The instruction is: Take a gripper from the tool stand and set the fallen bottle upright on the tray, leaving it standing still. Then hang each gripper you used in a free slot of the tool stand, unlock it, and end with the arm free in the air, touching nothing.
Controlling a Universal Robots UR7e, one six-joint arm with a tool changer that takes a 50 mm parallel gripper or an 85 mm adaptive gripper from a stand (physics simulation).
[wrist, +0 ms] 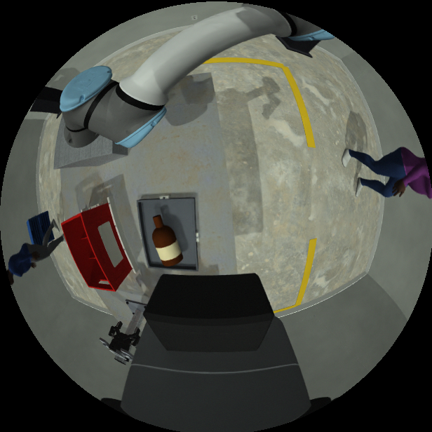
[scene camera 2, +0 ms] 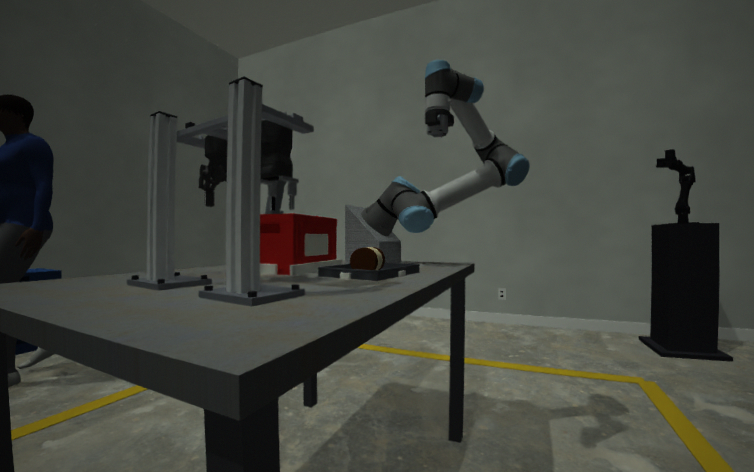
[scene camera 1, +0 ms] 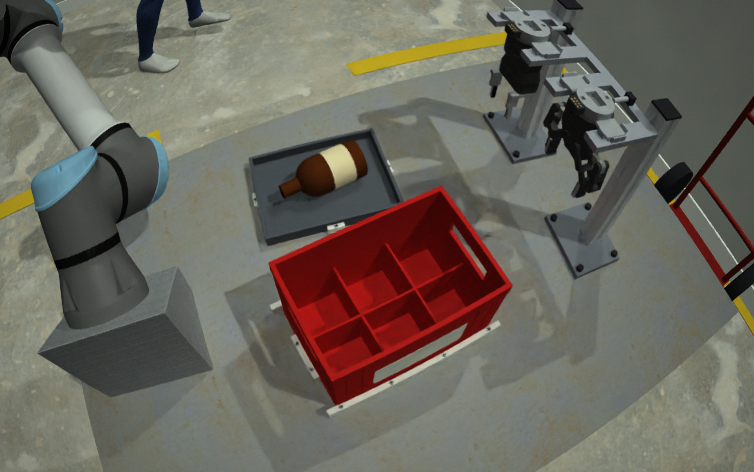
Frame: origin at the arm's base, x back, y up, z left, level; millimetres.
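Seen in the pictures: end effector, tool point: (scene camera 2: 437,132); arm's base, origin of the base link: (scene camera 2: 375,223) (scene camera 1: 108,306).
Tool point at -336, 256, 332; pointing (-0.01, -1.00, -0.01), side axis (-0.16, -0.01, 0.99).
Pixels of each thing's top centre, then the offset from my tool point to it, as dx, dy, dz. "pt": a spot on its surface instead.
- brown bottle, middle of its top: (scene camera 1: 319,161) (scene camera 2: 371,247) -88, -345, -178
- shallow dark tray, middle of its top: (scene camera 1: 321,178) (scene camera 2: 371,265) -91, -399, -177
- arm's tool end, surface spot: (scene camera 2: 440,134) pt -4, -7, +10
- red six-compartment crate, middle of its top: (scene camera 1: 392,275) (scene camera 2: 293,217) -65, -249, -469
The brown bottle (scene camera 1: 317,178) (scene camera 2: 363,259) (wrist: 163,235), with a cream label, lies on its side in the shallow dark tray (scene camera 1: 311,214) (scene camera 2: 333,271) (wrist: 188,215). In scene camera 1 its neck points left. The tool stand (scene camera 1: 623,172) (scene camera 2: 243,183) (wrist: 135,320) holds two grippers. The parallel gripper (scene camera 1: 502,100) (scene camera 2: 282,203) hangs in the far slot, fingers apart. The adaptive gripper (scene camera 1: 565,168) hangs in the near slot, fingers apart. The arm's tool end (scene camera 2: 437,131) carries no gripper and is high in the air above the table, well apart from bottle and stand.
A red six-compartment crate (scene camera 1: 350,384) (scene camera 2: 278,244) (wrist: 112,280) stands beside the tray. The arm's base is on a grey block (scene camera 1: 166,345). People (scene camera 2: 25,155) (wrist: 415,172) stand near the table. A red cart (scene camera 1: 695,239) is beyond the stand. A black pedestal (scene camera 2: 684,278) bears another arm.
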